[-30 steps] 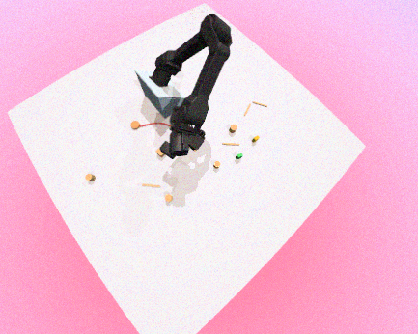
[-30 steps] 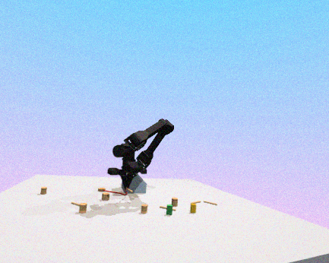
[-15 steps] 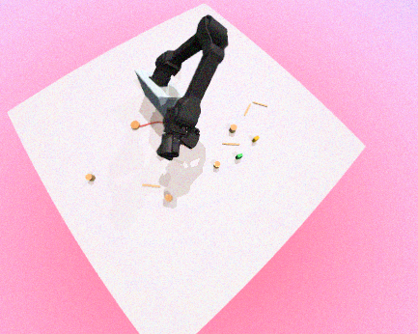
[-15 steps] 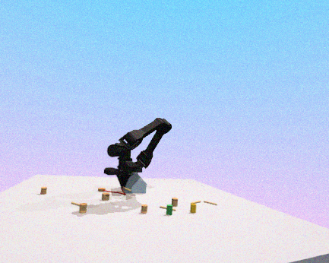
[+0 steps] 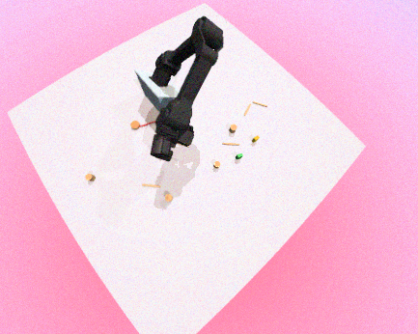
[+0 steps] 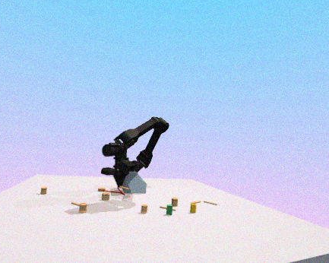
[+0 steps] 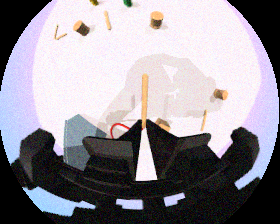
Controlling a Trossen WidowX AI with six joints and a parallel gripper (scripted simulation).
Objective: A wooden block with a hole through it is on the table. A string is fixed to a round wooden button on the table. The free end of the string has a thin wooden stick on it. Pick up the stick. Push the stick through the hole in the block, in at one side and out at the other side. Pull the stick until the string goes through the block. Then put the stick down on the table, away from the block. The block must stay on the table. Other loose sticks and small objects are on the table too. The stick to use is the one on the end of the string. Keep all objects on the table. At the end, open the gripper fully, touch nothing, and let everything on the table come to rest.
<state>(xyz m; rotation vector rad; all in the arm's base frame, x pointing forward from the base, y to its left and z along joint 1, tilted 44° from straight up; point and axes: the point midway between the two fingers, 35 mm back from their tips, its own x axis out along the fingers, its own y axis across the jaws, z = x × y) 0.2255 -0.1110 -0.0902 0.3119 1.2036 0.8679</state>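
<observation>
Now: the wooden block 20 mm behind my gripper tip, 60 mm to the right of it and 50 mm below it. Round my gripper tip: green piece (240 mm ahead, 150 mm to the left, 50 mm below); thin wooden stick (10 mm ahead, 10 mm to the left); round wooden button (210 mm behind, 50 mm to the right, 60 mm below).
</observation>
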